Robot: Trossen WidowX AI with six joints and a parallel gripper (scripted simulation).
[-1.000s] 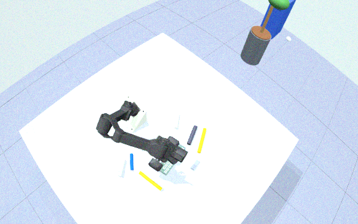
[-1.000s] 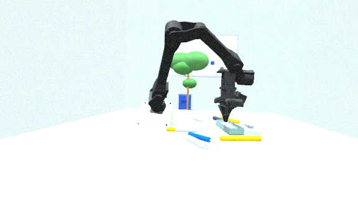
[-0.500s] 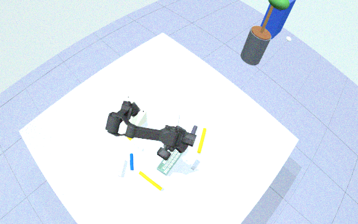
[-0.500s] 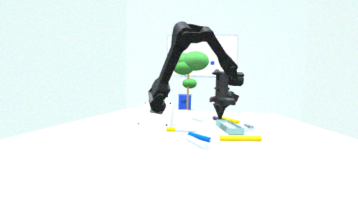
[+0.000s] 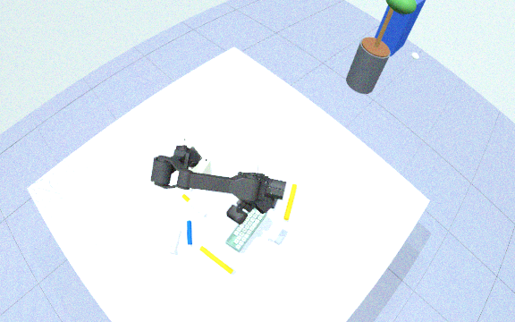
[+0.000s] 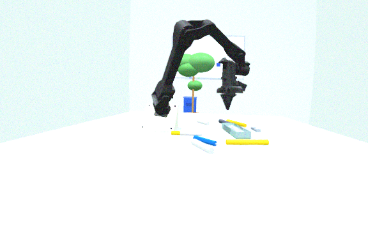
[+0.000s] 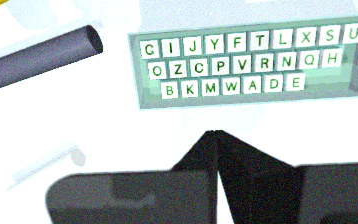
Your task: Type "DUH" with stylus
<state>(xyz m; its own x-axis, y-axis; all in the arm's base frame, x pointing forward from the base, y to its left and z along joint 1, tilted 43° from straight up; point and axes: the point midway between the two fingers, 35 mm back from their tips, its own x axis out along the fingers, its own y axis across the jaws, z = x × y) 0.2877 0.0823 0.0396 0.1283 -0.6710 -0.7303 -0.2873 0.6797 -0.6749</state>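
Now: the blue stylus 230 mm to the right of my gripper tip, 90 mm below it and 50 mm behind it. The rest, counted from my gripper tip: dark grey rod (150 mm to the left, 80 mm below); then yellow bar (180 mm to the left, 90 mm below, 50 mm ahead); then yellow-tipped white pen (170 mm behind, 130 mm to the right, 90 mm below).
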